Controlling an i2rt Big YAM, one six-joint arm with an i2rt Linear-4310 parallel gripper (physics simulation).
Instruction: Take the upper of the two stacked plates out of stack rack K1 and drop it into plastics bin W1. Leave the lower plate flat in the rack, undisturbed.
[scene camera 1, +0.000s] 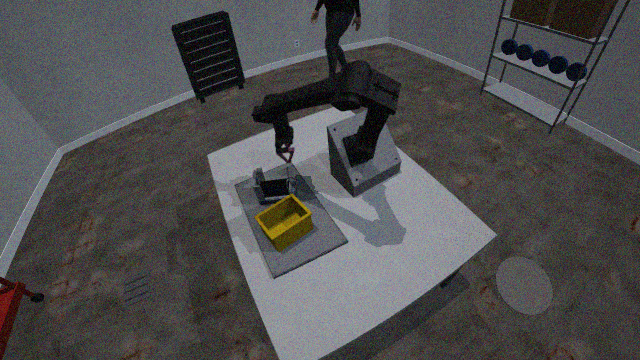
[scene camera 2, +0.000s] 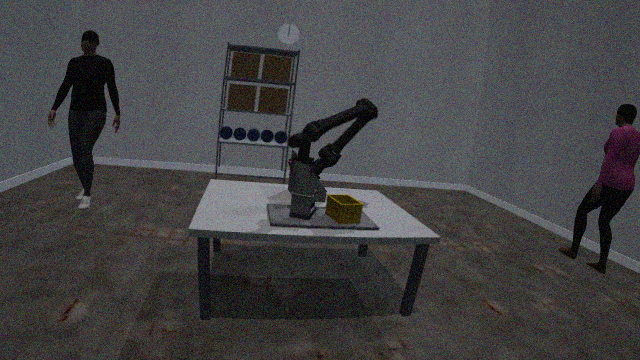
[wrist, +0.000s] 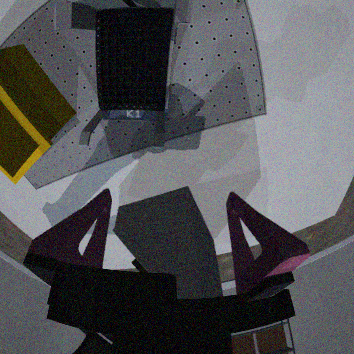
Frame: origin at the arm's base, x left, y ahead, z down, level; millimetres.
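Seen in the pictures: gripper, fingertip midpoint: (scene camera 1: 288, 154) (scene camera 2: 301, 176) (wrist: 169, 195); arm's base at its link origin: (scene camera 1: 355, 149).
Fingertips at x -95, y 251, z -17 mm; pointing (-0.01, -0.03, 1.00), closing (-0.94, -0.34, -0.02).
Offsets run from my fingertips to a thing's top centre. Level surfaces: height alone.
Stack rack K1 (scene camera 1: 258, 176) (wrist: 132, 114) stands on the grey perforated board (scene camera 1: 310, 252) (scene camera 2: 280, 222) (wrist: 215, 100). A black, grid-patterned plate {dz +120, dx +14, dy +97 mm} (scene camera 1: 275, 188) (wrist: 134, 60) lies in it and shows from above; whether a second plate lies under it cannot be told. Plastics bin W1, the yellow open-topped box {dz +72, dx +213, dy +120 mm} (scene camera 1: 295, 235) (scene camera 2: 343, 212) (wrist: 42, 82), stands on the board beside the rack. My gripper (scene camera 1: 289, 159) (wrist: 169, 195) is open and empty. It hangs above the board's edge on the rack's K1-label side, apart from rack and plate. Its fingers cannot be made out in the scene camera 2 view.
The board lies on a white table {dz +185 mm} (scene camera 1: 425, 220) (scene camera 2: 235, 210). The arm's grey wedge-shaped base (scene camera 1: 375, 175) stands on the table beside the board. Two people (scene camera 2: 90, 85) (scene camera 2: 620, 160) and a shelf rack (scene camera 2: 257, 145) are away from the table.
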